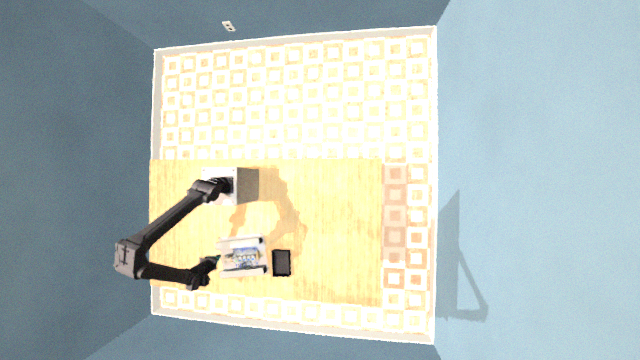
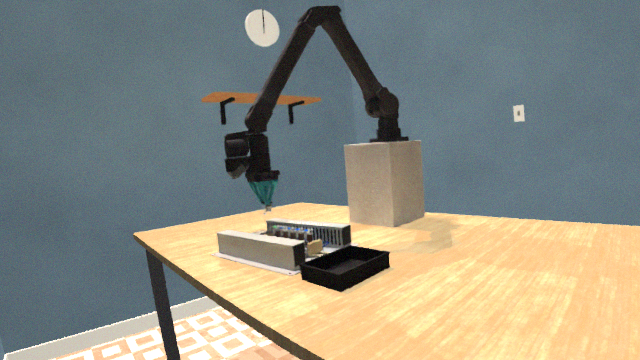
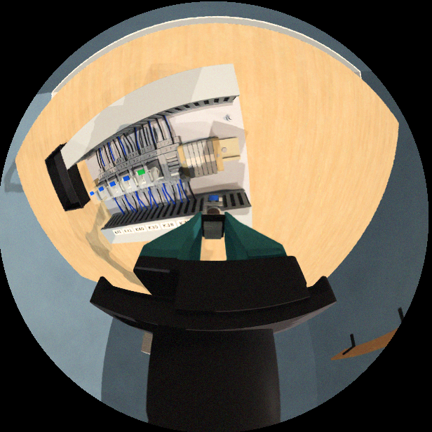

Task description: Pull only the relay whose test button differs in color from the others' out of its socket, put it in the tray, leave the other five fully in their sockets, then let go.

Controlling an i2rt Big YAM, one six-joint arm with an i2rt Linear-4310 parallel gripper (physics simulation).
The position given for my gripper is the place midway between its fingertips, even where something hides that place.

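Note:
In image 2 I see my gripper (image 2: 265, 204). Image 3 shows me a relay panel (image 3: 209, 121), and my gripper (image 3: 212, 217) is visible there too.

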